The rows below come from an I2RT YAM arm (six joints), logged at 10 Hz.
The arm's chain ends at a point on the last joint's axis. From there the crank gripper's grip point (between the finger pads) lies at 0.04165 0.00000 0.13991 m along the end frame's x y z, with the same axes.
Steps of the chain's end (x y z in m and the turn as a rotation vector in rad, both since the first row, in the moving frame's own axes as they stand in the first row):
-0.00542, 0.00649, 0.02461, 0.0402, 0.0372, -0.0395
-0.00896, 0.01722, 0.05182, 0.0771, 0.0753, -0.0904
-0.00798, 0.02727, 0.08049, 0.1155, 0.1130, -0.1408
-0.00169, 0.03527, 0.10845, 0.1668, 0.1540, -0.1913
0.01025, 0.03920, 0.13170, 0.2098, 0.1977, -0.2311
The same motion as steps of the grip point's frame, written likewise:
-0.00039, -0.00085, 0.02282, 0.0402, 0.0372, -0.0395
0.00077, 0.00236, 0.04774, 0.0771, 0.0753, -0.0904
0.00590, 0.00458, 0.07366, 0.1155, 0.1130, -0.1408
0.01608, 0.00291, 0.09789, 0.1668, 0.1540, -0.1913
0.03203, -0.00120, 0.11691, 0.2098, 0.1977, -0.2311

